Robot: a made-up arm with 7 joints. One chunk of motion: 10 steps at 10 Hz.
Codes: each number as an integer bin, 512 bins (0 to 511) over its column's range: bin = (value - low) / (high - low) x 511, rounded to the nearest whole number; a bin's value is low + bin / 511 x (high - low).
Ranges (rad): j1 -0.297..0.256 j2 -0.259..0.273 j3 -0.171..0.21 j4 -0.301..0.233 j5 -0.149..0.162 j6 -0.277..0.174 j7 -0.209..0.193
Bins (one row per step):
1: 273 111 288 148 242 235 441
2: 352 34 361 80 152 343 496
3: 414 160 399 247 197 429 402
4: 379 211 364 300 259 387 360
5: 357 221 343 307 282 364 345
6: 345 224 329 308 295 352 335
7: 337 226 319 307 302 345 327
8: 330 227 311 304 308 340 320
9: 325 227 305 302 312 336 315
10: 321 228 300 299 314 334 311
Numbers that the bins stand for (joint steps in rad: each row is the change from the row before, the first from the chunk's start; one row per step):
1: -0.00156 -0.14344 0.04373 -0.14634 -0.00172 -0.06959 0.13793
2: 0.08393 -0.22360 0.09816 -0.21740 -0.05649 0.02573 0.18120
3: 0.15103 -0.09242 0.12649 -0.04288 -0.02910 0.10163 0.10725
4: 0.11315 -0.03933 0.10040 0.01250 0.00863 0.06456 0.07421
5: 0.08934 -0.02892 0.08474 0.01982 0.02263 0.04426 0.06241
6: 0.07636 -0.02579 0.07430 0.02086 0.03054 0.03367 0.05454
7: 0.06770 -0.02371 0.06685 0.01982 0.03480 0.02749 0.04825
8: 0.06012 -0.02267 0.06088 0.01668 0.03845 0.02308 0.04274
9: 0.05471 -0.02267 0.05641 0.01459 0.04089 0.01955 0.03881
10: 0.05038 -0.02163 0.05268 0.01146 0.04210 0.01778 0.03566

